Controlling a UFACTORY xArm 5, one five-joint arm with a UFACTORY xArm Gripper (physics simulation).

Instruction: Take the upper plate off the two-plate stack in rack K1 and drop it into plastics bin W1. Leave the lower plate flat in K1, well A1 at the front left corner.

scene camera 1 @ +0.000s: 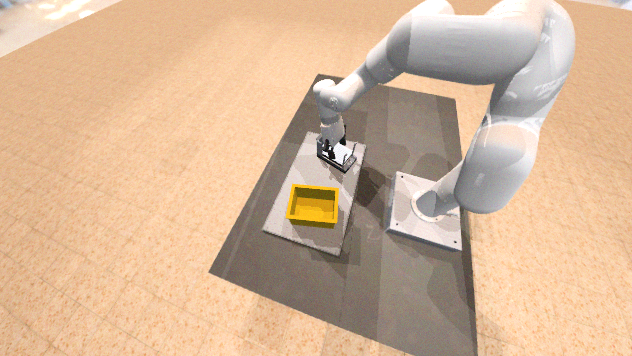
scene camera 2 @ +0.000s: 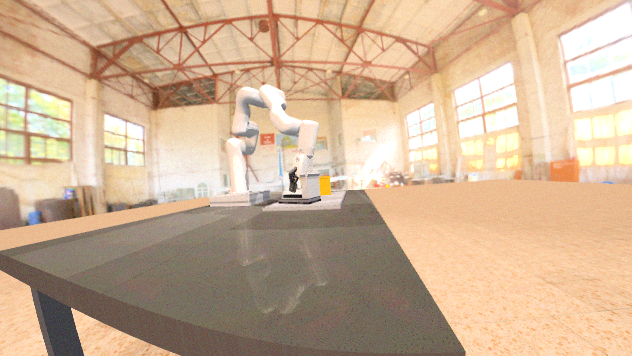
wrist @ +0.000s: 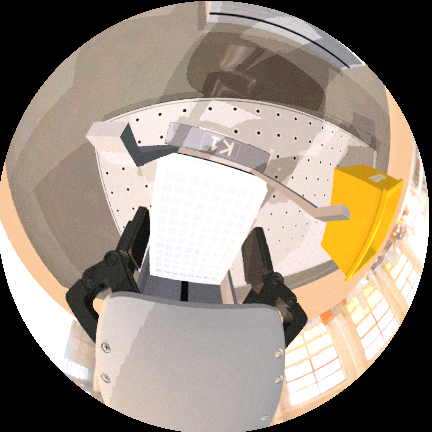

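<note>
Rack K1 (scene camera 1: 348,167) (scene camera 2: 312,186) (wrist: 185,136) stands at the far end of the perforated board. A white plate with a grid of wells (scene camera 1: 344,155) (wrist: 205,215) lies in it as the top of the stack. The lower plate is hidden beneath it in the wrist view, and the well A1 label cannot be read. My gripper (scene camera 1: 336,144) (scene camera 2: 297,188) (wrist: 199,227) is open and empty, its black fingers apart on either side of the white plate. Yellow bin W1 (scene camera 1: 312,224) (scene camera 2: 325,185) (wrist: 352,220) stands on the same board, apart from the rack; its inside looks empty in scene camera 1.
The light perforated board (scene camera 1: 300,175) (wrist: 240,117) lies on the dark table (scene camera 1: 280,280) (scene camera 2: 350,280). Upright guides, one at the left (wrist: 106,133) and one at the right (wrist: 332,213), stand at the rack's corners. The robot's base plate (scene camera 1: 400,200) is beside the board.
</note>
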